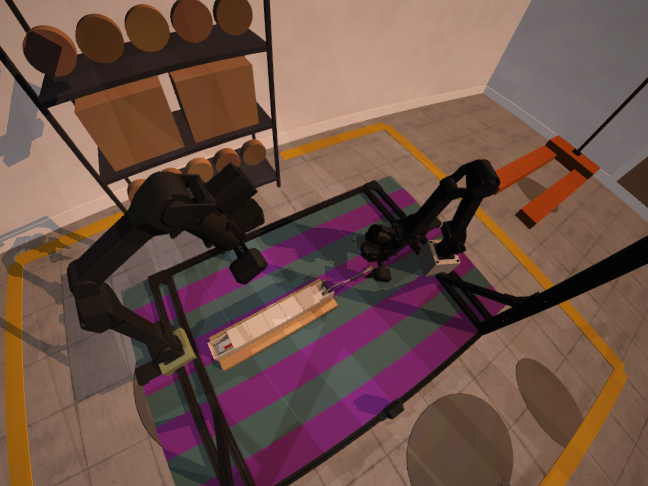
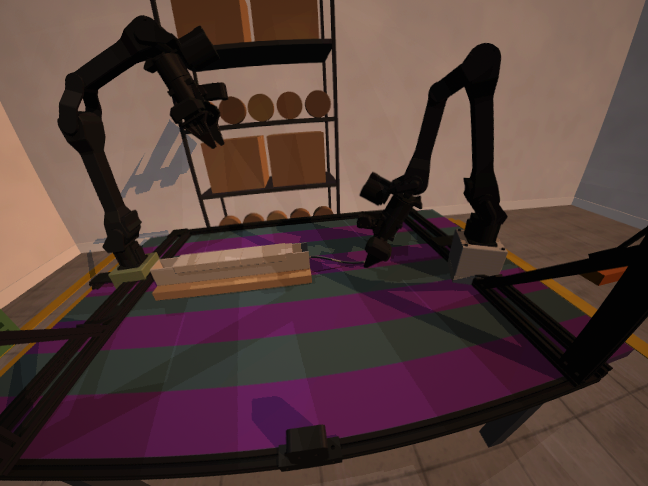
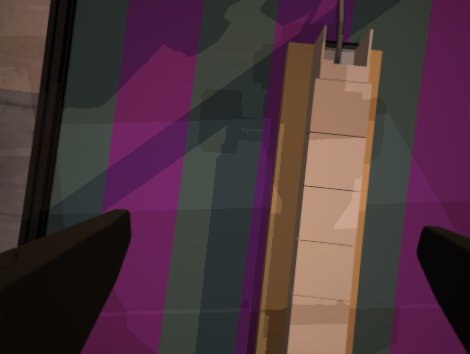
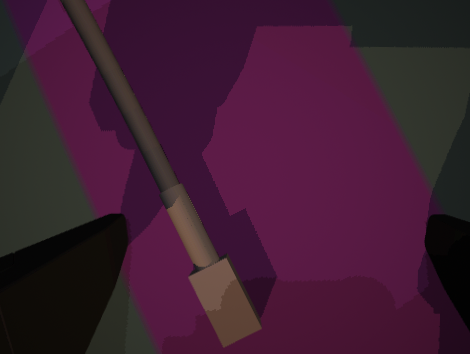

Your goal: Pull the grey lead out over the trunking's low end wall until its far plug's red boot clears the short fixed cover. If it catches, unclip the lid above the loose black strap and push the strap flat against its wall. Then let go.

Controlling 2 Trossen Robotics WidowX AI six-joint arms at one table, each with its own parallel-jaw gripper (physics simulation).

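Frame: origin at the left arm's base, x ahead, y left, z up, level; metres.
Where they show: left gripper, fingertip midpoint: point(image 1: 251, 250) point(image 2: 219, 146) point(image 3: 273, 231); right gripper, fingertip midpoint: point(image 1: 363, 266) point(image 2: 367, 258) point(image 4: 275, 229); left arm's base at its link origin: point(image 1: 171, 350) point(image 2: 133, 262); right arm's base at its link origin: point(image 1: 444, 251) point(image 2: 479, 239).
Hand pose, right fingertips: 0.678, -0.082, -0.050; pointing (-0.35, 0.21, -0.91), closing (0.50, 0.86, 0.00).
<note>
Each offset is from my right fingertips to the top centre of the thing, as dx, dy, dz.
The beige trunking @[-0.372, -0.001, +0.076] point(image 1: 274, 318) point(image 2: 226, 272) point(image 3: 335, 161) lies on a wooden board point(image 1: 288, 333), closed by several lids. The grey lead point(image 1: 351, 281) point(image 2: 332, 259) point(image 3: 340, 21) point(image 4: 125, 95) runs out over its low end wall onto the mat. The lead's near plug @[+0.009, -0.022, +0.007] point(image 4: 226, 302) lies flat on the mat. The far plug's red boot @[-0.531, +0.008, +0.034] point(image 1: 227, 346) shows in the open far end of the trunking. My right gripper point(image 1: 381, 273) point(image 2: 374, 257) is open, low over the near plug. My left gripper point(image 1: 247, 265) point(image 2: 207, 132) is open and empty, high above the table.
A shelf rack point(image 1: 274, 96) point(image 2: 334, 121) with boxes and rolls stands behind the table. A black frame point(image 1: 418, 381) point(image 2: 418, 429) edges the striped mat. The right arm's white base block point(image 1: 440, 260) point(image 2: 481, 260) sits at the table's side. Orange beams point(image 1: 525, 169) lie on the floor.
</note>
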